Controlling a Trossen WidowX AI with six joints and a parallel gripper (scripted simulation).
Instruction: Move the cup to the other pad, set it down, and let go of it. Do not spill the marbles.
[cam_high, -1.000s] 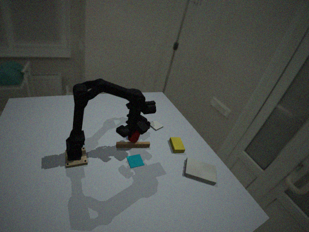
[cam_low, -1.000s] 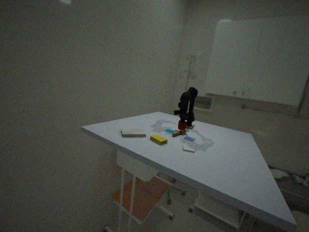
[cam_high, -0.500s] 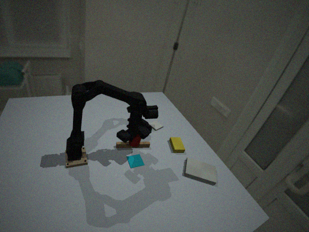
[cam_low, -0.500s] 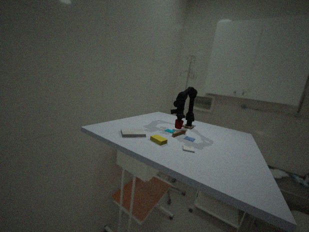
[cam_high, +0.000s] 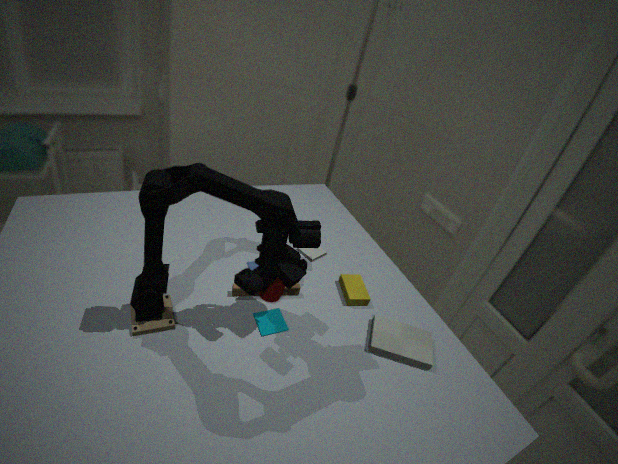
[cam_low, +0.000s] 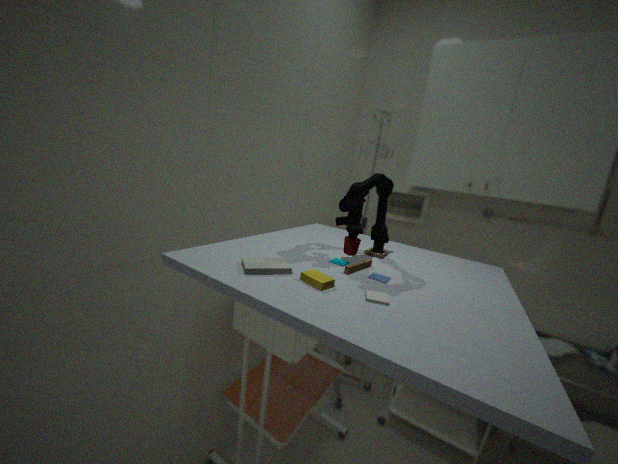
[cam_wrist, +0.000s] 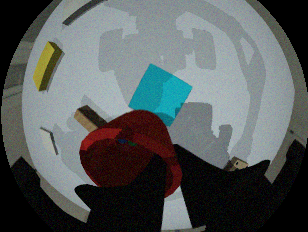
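My gripper tip is 100 mm above the cyan pad, 30 mm to the left of it and 20 mm short of it. Round my gripper tip: yellow block: 310 mm ahead, 80 mm below, 60 mm to the left; red cup: 20 mm to the left, 20 mm ahead; wooden block: 90 mm below, 80 mm to the left, 30 mm ahead.
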